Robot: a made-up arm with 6 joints. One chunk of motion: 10 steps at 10 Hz.
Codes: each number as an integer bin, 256 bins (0 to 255) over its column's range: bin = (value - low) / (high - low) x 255, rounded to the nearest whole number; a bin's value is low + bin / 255 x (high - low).
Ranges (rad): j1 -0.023..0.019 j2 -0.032..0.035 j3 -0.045..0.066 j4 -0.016..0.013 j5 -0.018..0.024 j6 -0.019..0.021
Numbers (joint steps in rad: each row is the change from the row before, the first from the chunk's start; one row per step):
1: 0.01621 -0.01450 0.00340 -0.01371 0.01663 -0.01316
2: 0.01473 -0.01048 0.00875 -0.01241 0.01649 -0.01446
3: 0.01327 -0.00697 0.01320 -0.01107 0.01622 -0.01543
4: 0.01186 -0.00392 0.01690 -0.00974 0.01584 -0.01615
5: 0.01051 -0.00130 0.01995 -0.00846 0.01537 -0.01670
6: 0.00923 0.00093 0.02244 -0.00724 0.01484 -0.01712
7: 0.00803 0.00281 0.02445 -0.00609 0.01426 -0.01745
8: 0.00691 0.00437 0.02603 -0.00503 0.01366 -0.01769
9: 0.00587 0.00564 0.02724 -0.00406 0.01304 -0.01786
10: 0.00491 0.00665 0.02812 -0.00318 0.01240 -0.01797
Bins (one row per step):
1: 238 67 111 20 210 37
2: 229 82 123 32 209 29
3: 220 95 134 43 208 23
4: 212 107 142 55 205 18
5: 203 117 149 66 203 15
6: 196 125 155 77 199 12
7: 188 132 160 87 196 10
8: 182 138 163 96 192 8
9: 175 143 166 105 188 7
10: 169 147 168 113 185 7

